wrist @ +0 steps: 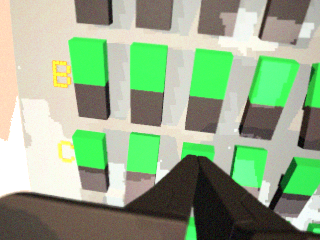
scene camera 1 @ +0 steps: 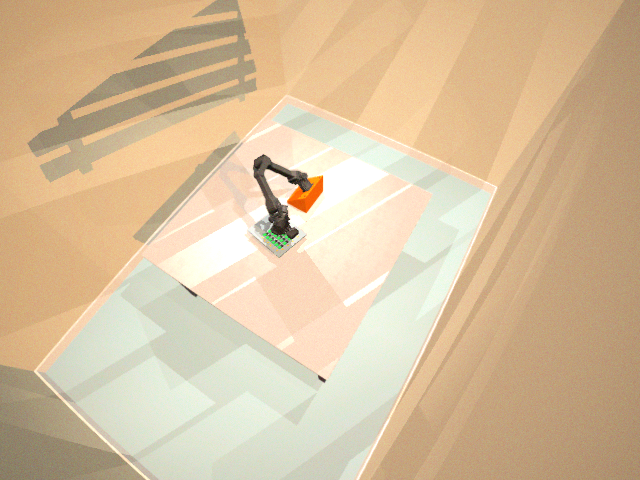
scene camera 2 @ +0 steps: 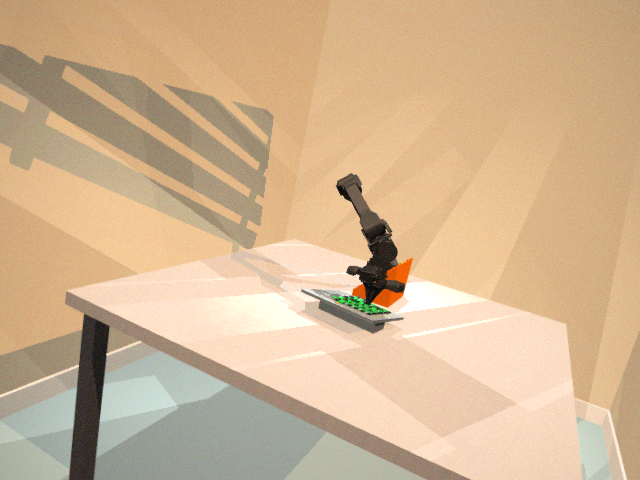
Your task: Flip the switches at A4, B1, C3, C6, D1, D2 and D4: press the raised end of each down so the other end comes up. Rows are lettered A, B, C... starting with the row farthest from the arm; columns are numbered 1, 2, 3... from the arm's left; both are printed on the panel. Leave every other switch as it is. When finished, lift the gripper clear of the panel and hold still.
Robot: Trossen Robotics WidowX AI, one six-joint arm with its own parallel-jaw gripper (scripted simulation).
I see my gripper [scene camera 2: 367,304], a rocker switch [wrist: 89,57] and a rocker switch [wrist: 90,149].
My gripper also shows in the wrist view [wrist: 194,164].
